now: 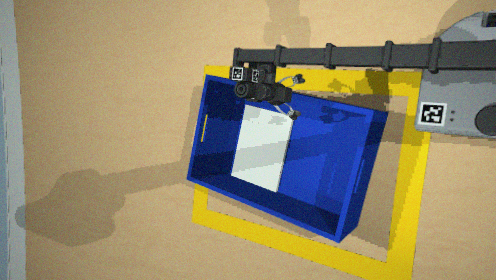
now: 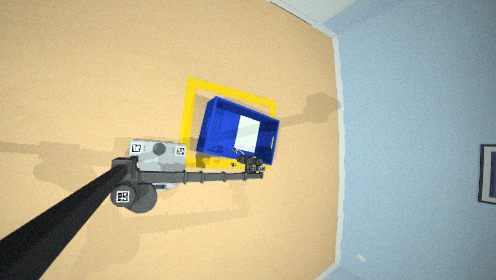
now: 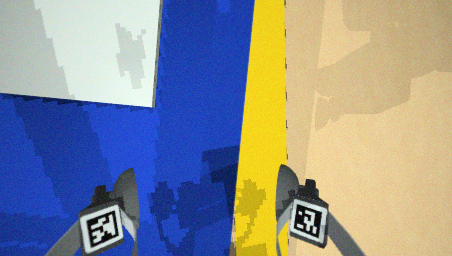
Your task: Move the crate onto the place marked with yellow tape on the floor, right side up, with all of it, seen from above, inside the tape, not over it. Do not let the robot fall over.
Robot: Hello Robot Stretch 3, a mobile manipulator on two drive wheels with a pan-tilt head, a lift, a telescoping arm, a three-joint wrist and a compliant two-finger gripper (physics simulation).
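Seen in the pictures: robot's base at its link origin: point(image 1: 491, 119) point(image 2: 159, 148).
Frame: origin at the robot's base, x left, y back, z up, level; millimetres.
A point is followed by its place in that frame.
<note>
The blue crate point(image 1: 320, 160) @(z 18, x -469, y -193 mm) point(image 2: 222, 127) @(z 18, x -467, y -210 mm) point(image 3: 200, 75) @(z 18, x -625, y 14 mm) is right side up, open top facing up, with a white sheet or block point(image 1: 262, 150) @(z 35, x -699, y -189 mm) point(image 2: 247, 134) @(z 34, x -706, y -178 mm) point(image 3: 100, 50) @(z 34, x -655, y -101 mm) inside. It sits at an angle within the yellow tape outline point(image 1: 250, 231) @(z 1, x -737, y -532 mm) point(image 2: 232, 94) @(z 1, x -538, y -518 mm) point(image 3: 265, 75) @(z 1, x -626, y 103 mm). Its far short end and the long side by the arm hide parts of the tape, so whether it overlaps there I cannot tell. My gripper point(image 1: 296, 96) @(z 147, x -521, y 22 mm) point(image 2: 233, 157) @(z 147, x -521, y 22 mm) point(image 3: 208, 185) @(z 147, x -521, y 22 mm) is open and empty, over the long side by the arm, one finger over the crate's inside, the other over the tape.
My base point(image 1: 460, 80) @(z 159, x -81, y 92 mm) point(image 2: 145, 160) @(z 159, x 74, y 72 mm) stands beside the near corner of the tape. My arm point(image 1: 360, 56) @(z 502, x -245, y 102 mm) point(image 2: 212, 177) @(z 502, x -244, y 104 mm) stretches along the crate's long side. A blue wall point(image 2: 400, 125) @(z 797, x -2383, y -462 mm) with a pale baseboard point(image 2: 338, 150) @(z 8, x -2409, y -127 mm) rises beyond the crate's far end.
</note>
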